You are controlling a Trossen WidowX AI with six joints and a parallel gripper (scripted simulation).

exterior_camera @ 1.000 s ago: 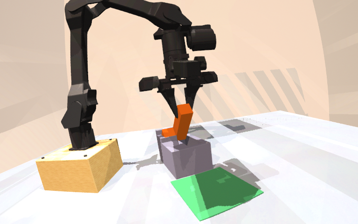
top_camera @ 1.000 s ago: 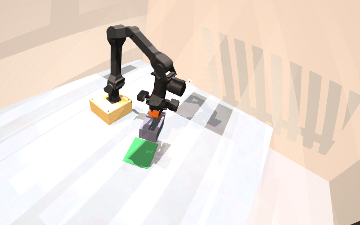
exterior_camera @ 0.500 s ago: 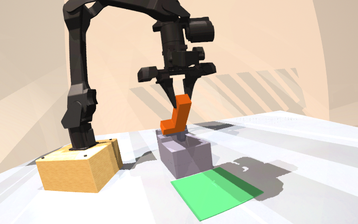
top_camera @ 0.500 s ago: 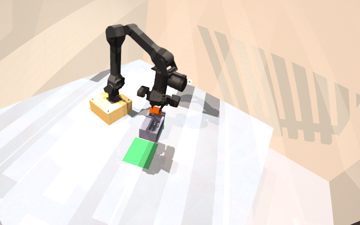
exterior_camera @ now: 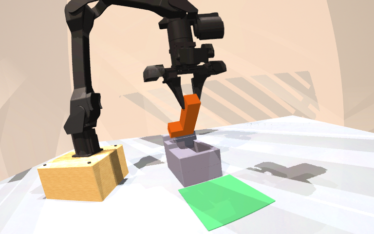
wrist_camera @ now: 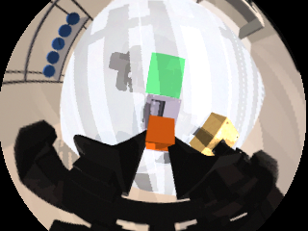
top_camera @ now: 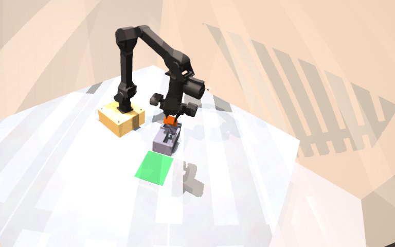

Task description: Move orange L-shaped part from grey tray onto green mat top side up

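Now: the green mat 6 cm ahead of my gripper tip, 13 cm to the right of it and 17 cm below it. From my gripper tip the other things lie so: orange L-shaped part: 3 cm behind, 2 cm to the left, 3 cm below.
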